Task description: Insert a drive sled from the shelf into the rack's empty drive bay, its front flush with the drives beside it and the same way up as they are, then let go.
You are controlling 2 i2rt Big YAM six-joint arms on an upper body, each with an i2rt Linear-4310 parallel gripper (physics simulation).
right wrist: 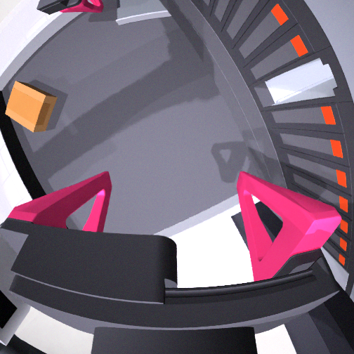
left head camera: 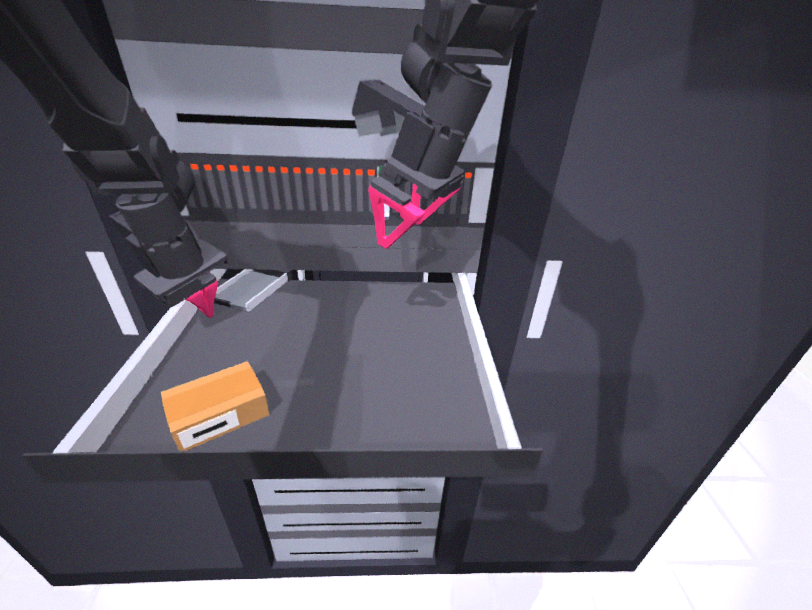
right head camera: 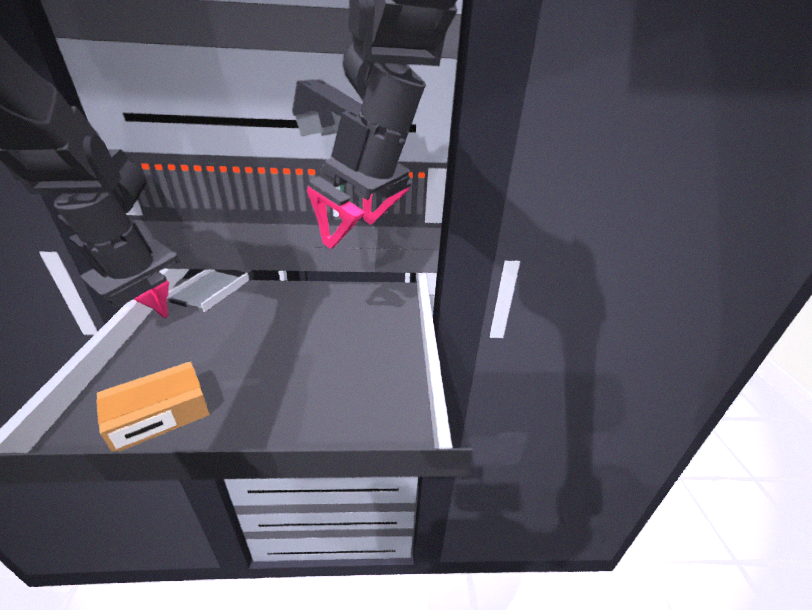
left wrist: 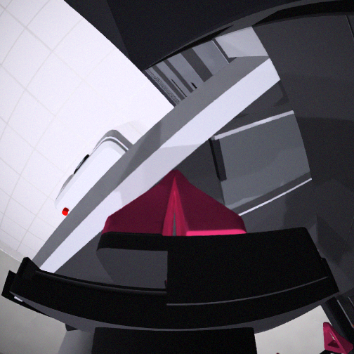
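Observation:
A flat grey sled with pale edges lies on the pulled-out shelf at its back left. My left gripper is shut and empty, its fingertips beside the sled's near left end, by the shelf's left side wall. My right gripper is open and empty, in front of the row of dark drives with orange tabs. In the right wrist view, a pale gap-like place shows among the drives; in the head views the right gripper partly covers it.
The shelf has white side walls and a dark front lip. An orange box with a white label lies at its front left. Cabinet panels with pale handles flank the rack. Both arms hang over the back of the shelf.

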